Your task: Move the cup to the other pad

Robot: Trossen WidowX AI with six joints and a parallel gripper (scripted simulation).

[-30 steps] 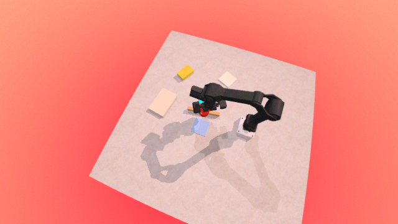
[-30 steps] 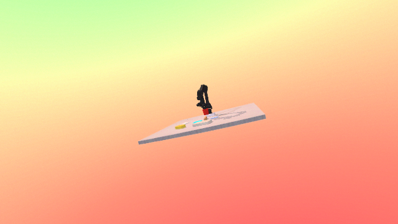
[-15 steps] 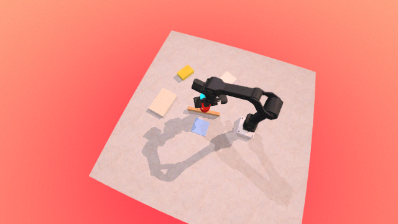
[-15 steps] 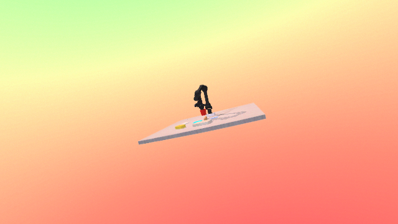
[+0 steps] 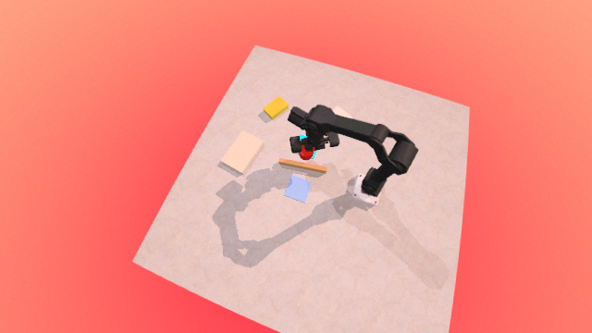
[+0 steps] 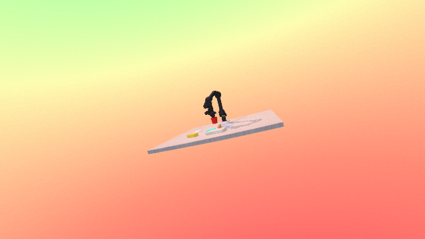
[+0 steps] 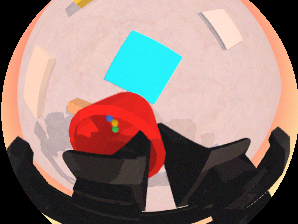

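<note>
Right now the cyan pad is 30 mm ahead of my gripper tip, 50 mm to the right of it and 110 mm below it. Round my gripper tip: red cup: 30 mm ahead, 10 mm to the left; orange bar: 30 mm ahead, 50 mm to the left, 90 mm below; light blue pad: 20 mm ahead, 160 mm to the left, 110 mm below.
</note>
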